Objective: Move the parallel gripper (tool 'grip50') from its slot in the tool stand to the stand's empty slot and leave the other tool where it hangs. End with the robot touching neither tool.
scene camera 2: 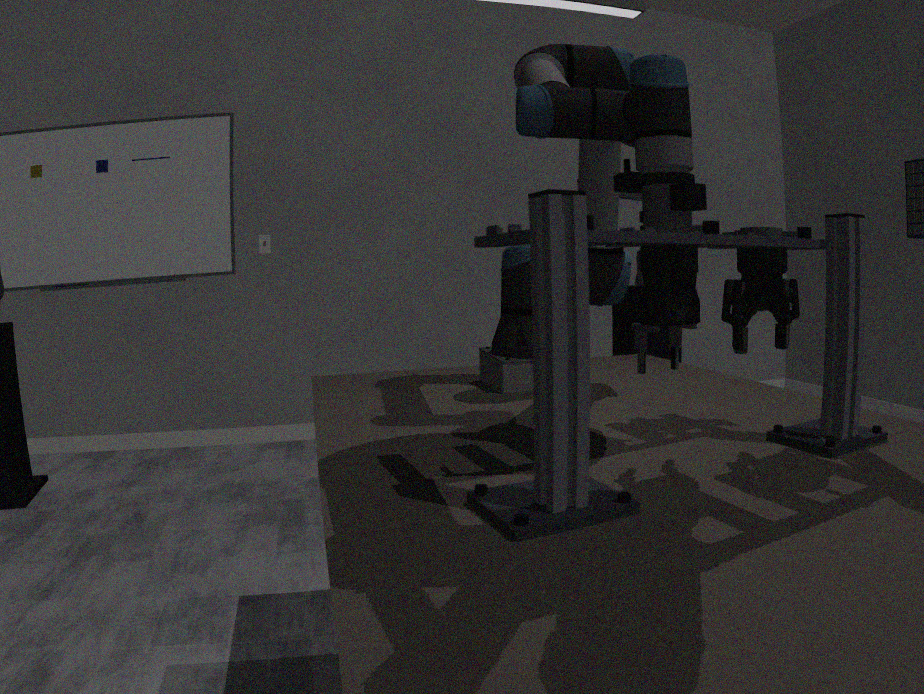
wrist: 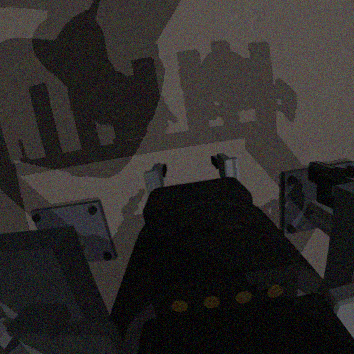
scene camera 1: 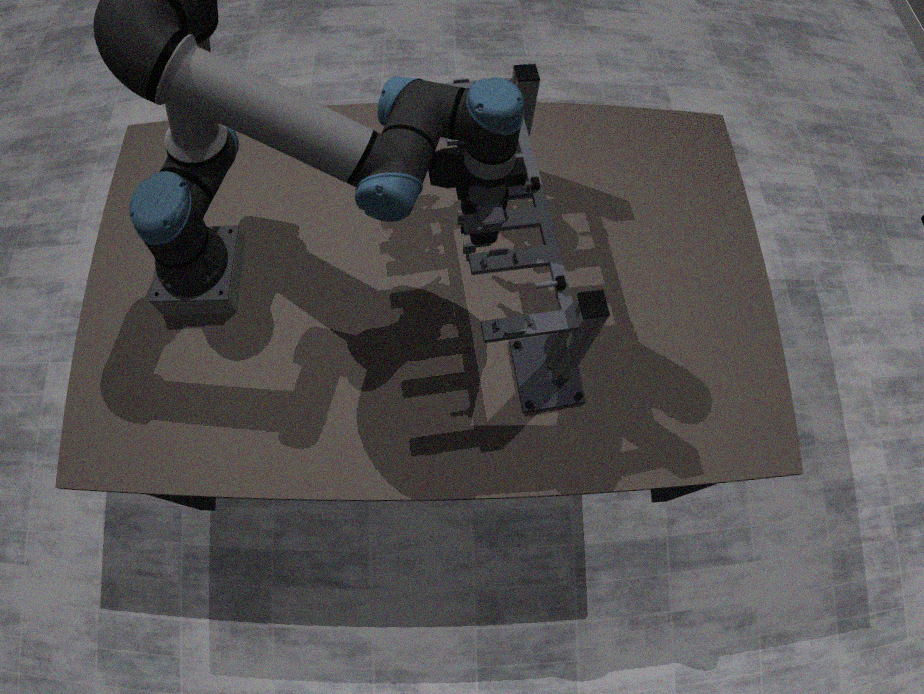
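Seen in the pictures: hand, tool point: [scene camera 2: 668, 222]; arm's base, link origin: [scene camera 2: 527, 352] [scene camera 1: 192, 263].
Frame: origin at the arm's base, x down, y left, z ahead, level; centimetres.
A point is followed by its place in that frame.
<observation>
The parallel gripper [scene camera 2: 658, 360] [wrist: 190, 172] hangs in the middle slot of the tool stand [scene camera 1: 563, 295] {x -21.6, y -27.6, z 64.6 cm} [scene camera 2: 558, 336] {x -11.6, y -32.3, z 69.8 cm}, its body below the rail and its two fingers apart, with nothing between them. The arm's wrist flange [scene camera 1: 489, 165] {x -33.9, y -11.6, z 55.6 cm} [scene camera 2: 664, 155] {x -31.5, y -10.4, z 59.4 cm} is directly above it, and the coupling appears seated on the tool's top. The empty slot lies between two support arms, one nearer the gripper [scene camera 1: 511, 260] and one at the near post [scene camera 1: 526, 325] {x -21.6, y -31.5, z 58.2 cm}. The adaptive gripper [scene camera 2: 761, 339] hangs in the far slot with its fingers apart; the wrist mostly hides it in scene camera 1.
The near post [scene camera 1: 592, 304] {x -25.0, y -31.0, z 67.6 cm} stands beside the empty slot, on a bolted base plate [scene camera 1: 545, 380] {x 5.4, y -32.7, z 65.0 cm} [scene camera 2: 507, 519] {x 5.4, y -37.4, z 69.0 cm} [wrist: 90, 227] {x 5.4, y -26.7, z 64.5 cm}. The far post [scene camera 1: 525, 73] {x -25.0, y 14.7, z 67.7 cm} [scene camera 2: 841, 321] {x -10.6, y 13.1, z 68.8 cm} stands beyond the adaptive gripper. The robot's base [scene camera 1: 195, 302] {x 0.9, y -8.3, z 0.4 cm} is at the left of the table [scene camera 1: 224, 466] {x 6.6, y -40.1, z 3.2 cm}. Small pegs stick up from the support arms.
</observation>
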